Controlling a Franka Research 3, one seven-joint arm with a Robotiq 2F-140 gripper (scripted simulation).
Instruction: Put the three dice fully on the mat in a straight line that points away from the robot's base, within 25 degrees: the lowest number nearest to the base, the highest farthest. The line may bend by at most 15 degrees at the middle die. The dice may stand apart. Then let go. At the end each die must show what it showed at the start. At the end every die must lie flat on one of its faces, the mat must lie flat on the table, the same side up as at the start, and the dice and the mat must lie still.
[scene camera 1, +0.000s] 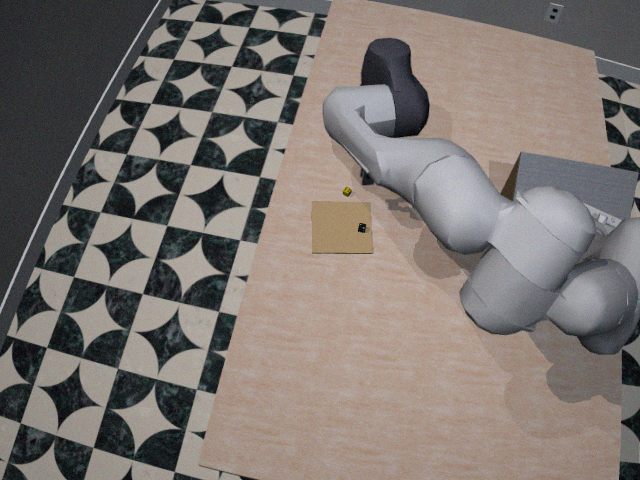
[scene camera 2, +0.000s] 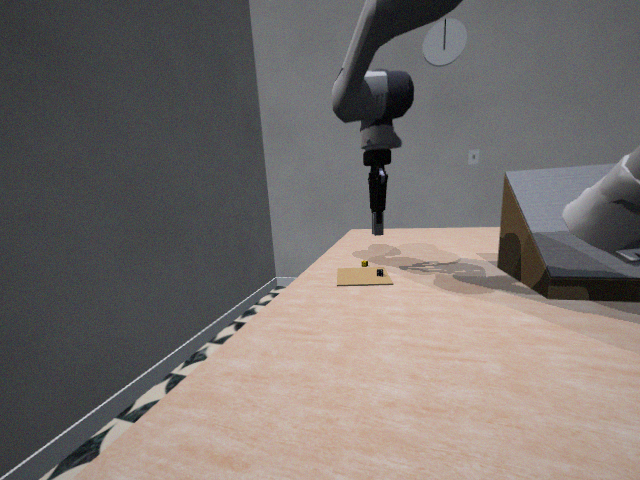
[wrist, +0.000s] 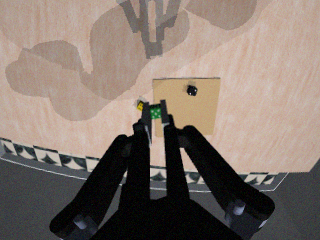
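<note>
My gripper: visible (scene camera 2: 377, 234), also in wrist view (wrist: 155, 109). Tan mat: visible (scene camera 1: 335, 225), also (scene camera 2: 367, 276), also (wrist: 200, 111).
</note>
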